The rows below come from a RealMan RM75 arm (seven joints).
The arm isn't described. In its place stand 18 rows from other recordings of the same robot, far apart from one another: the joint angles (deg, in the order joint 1, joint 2, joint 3, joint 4, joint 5, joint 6, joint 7), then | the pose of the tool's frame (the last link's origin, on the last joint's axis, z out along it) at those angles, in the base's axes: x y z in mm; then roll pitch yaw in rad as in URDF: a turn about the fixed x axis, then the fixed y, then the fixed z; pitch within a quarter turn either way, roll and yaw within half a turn.
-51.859 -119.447 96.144 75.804 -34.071 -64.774 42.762 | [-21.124, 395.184, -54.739, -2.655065, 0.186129, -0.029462]
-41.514 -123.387 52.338 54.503 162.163 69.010 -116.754 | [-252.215, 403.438, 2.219, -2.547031, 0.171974, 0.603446]
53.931 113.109 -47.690 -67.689 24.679 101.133 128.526 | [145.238, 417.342, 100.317, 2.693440, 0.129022, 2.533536]
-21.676 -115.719 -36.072 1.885 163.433 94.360 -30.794 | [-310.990, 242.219, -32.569, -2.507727, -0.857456, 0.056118]
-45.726 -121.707 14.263 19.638 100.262 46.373 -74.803 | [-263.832, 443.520, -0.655, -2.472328, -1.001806, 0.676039]
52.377 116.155 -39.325 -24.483 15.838 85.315 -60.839 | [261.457, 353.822, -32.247, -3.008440, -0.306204, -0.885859]
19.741 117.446 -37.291 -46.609 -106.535 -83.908 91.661 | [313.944, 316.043, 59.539, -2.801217, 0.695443, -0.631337]
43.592 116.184 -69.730 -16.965 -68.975 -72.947 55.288 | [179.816, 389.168, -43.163, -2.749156, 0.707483, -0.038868]
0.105 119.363 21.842 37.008 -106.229 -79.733 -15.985 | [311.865, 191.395, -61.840, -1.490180, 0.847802, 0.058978]
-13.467 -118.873 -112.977 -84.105 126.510 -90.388 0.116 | [-242.119, 292.943, 40.126, -3.072740, -0.287787, 1.628286]
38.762 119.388 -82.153 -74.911 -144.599 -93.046 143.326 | [154.273, 347.901, -18.798, -2.829776, -0.299182, -0.606058]
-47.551 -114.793 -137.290 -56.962 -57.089 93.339 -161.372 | [-138.740, 410.127, 69.621, 2.966458, -0.355098, 1.314454]
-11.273 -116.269 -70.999 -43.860 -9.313 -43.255 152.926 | [-276.938, 338.543, -14.083, -1.992798, -1.001705, 0.117830]
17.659 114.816 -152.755 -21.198 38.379 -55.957 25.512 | [325.009, 264.971, -90.858, -2.476729, 0.781298, -0.493518]
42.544 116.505 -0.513 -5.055 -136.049 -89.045 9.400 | [219.162, 335.734, -48.693, -2.441941, 0.471452, 0.597092]
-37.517 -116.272 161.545 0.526 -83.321 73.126 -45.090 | [-287.559, 391.786, 39.054, -1.408526, -1.289570, -0.458522]
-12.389 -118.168 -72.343 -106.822 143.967 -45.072 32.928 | [-77.326, 312.719, -11.558, -2.444733, -0.279277, 0.094704]
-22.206 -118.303 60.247 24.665 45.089 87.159 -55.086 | [-256.899, 330.967, 47.707, -1.933823, -1.185431, -0.415392]
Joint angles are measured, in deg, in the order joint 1, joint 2, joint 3, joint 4, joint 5, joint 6, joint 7. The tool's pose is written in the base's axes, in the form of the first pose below.
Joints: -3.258 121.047 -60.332 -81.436 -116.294 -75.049 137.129
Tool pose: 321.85, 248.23, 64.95, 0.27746, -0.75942, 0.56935, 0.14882
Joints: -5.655 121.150 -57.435 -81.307 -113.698 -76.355 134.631
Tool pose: 331.77, 233.50, 75.00, 0.28776, -0.74839, 0.57426, 0.16531
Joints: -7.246 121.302 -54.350 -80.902 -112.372 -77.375 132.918
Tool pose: 341.90, 221.26, 84.53, 0.30125, -0.73528, 0.58117, 0.17565
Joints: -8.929 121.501 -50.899 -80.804 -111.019 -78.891 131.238
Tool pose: 350.91, 207.07, 95.32, 0.31540, -0.72222, 0.58672, 0.18625
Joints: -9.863 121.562 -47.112 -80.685 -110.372 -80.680 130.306
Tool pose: 358.67, 194.93, 106.90, 0.32884, -0.70889, 0.59296, 0.19427
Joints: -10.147 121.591 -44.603 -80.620 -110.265 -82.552 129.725
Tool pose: 361.90, 187.30, 113.13, 0.33196, -0.70405, 0.59580, 0.19783
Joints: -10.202 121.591 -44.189 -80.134 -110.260 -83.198 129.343
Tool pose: 363.09, 184.81, 112.27, 0.32820, -0.70405, 0.59771, 0.19835
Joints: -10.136 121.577 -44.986 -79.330 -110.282 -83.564 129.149
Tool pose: 362.66, 184.60, 106.53, 0.31650, -0.70745, 0.60023, 0.19763
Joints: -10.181 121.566 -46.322 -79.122 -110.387 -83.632 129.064
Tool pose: 360.67, 185.50, 100.91, 0.30611, -0.71349, 0.59967, 0.19397
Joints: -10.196 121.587 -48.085 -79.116 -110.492 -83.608 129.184
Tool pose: 357.26, 187.40, 94.24, 0.29384, -0.72092, 0.59823, 0.18987
